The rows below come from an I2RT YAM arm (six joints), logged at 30 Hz.
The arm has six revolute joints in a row. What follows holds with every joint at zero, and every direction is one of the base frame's.
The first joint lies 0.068 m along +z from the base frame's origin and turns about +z.
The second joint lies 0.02 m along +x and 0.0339 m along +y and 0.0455 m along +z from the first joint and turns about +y.
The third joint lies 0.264 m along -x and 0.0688 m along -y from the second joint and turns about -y.
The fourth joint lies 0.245 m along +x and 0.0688 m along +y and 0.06 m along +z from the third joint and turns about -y.
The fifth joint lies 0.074 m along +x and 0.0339 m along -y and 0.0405 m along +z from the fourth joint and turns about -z.
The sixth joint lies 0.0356 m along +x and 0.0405 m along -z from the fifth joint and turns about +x.
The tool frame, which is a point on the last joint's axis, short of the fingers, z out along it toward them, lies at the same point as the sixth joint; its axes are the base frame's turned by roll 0, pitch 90 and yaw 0 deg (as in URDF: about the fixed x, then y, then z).
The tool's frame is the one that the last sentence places.
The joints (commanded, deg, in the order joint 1, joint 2, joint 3, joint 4, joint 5, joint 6), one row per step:
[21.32 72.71 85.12 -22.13 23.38 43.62]
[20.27 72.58 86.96 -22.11 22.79 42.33]
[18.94 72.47 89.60 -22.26 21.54 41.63]
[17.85 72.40 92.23 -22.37 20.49 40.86]
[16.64 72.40 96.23 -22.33 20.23 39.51]
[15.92 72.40 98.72 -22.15 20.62 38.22]
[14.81 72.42 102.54 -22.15 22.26 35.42]
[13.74 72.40 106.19 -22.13 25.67 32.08]
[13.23 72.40 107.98 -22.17 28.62 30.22]
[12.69 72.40 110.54 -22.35 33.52 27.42]
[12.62 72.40 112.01 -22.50 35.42 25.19]
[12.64 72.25 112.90 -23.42 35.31 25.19]
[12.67 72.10 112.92 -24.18 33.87 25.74]
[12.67 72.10 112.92 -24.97 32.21 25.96]
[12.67 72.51 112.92 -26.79 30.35 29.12]
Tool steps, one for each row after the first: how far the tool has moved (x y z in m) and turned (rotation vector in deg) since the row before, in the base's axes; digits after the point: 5 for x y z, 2 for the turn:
[-0.00217 -0.00578 0.01118 -0.49 -1.77 -0.29]
[-0.00375 -0.00714 0.01517 0.31 -2.37 -0.01]
[-0.00464 -0.00612 0.01478 0.12 -2.40 0.01]
[-0.00838 -0.00803 0.02189 -0.15 -3.78 -0.94]
[-0.00614 -0.00522 0.01353 -0.52 -2.46 -1.17]
[-0.01057 -0.00859 0.01949 -1.60 -3.32 -3.02]
[-0.01201 -0.00932 0.01786 -1.78 -2.86 -4.95]
[-0.00653 -0.00517 0.00820 -0.74 -1.10 -3.75]
[-0.01019 -0.00697 0.01095 -0.85 -1.15 -5.89]
[-0.00606 -0.00260 0.00602 -1.18 -0.32 -2.41]
[-0.00430 -0.00084 0.00271 -0.01 -0.12 0.13]
[-0.00063 0.00071 -0.00065 -0.05 0.27 1.54]
[0.00073 0.00105 -0.00122 -0.43 0.59 1.65]
[0.00455 0.00203 -0.00425 1.96 1.04 2.49]

